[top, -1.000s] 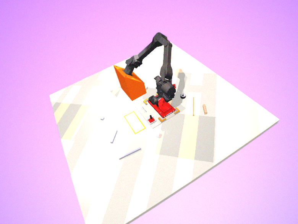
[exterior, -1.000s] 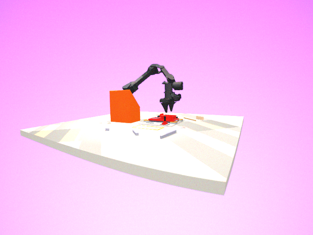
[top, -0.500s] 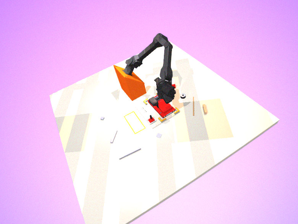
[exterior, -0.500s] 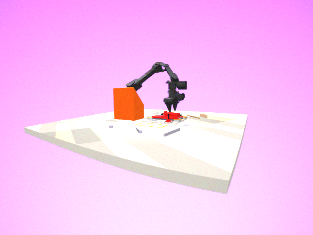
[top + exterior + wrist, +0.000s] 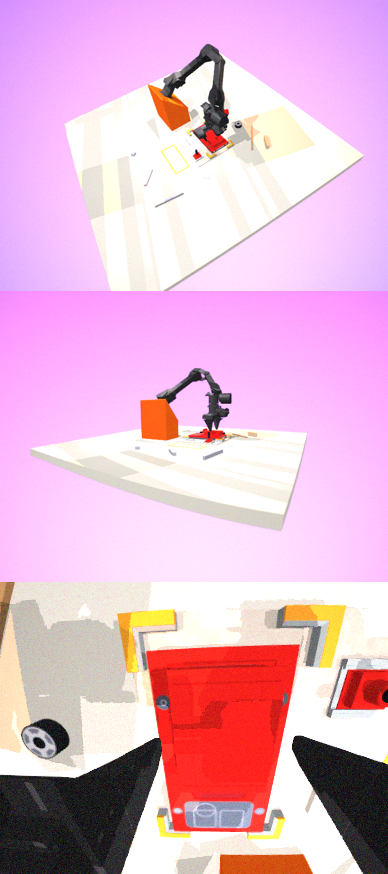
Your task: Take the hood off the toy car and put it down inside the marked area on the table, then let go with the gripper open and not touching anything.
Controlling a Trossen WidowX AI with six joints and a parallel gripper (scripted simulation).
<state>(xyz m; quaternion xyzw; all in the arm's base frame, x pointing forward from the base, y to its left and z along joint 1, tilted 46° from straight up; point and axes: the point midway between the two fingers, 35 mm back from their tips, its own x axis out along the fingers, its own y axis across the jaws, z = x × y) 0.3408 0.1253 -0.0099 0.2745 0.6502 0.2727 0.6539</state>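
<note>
Right now the red hood is 1 cm below my gripper tip. The rest, counted from my gripper tip: black wheel (19 cm to the left, 4 cm below, 2 cm behind); then tan block (22 cm to the left, 18 cm ahead, 4 cm below).
</note>
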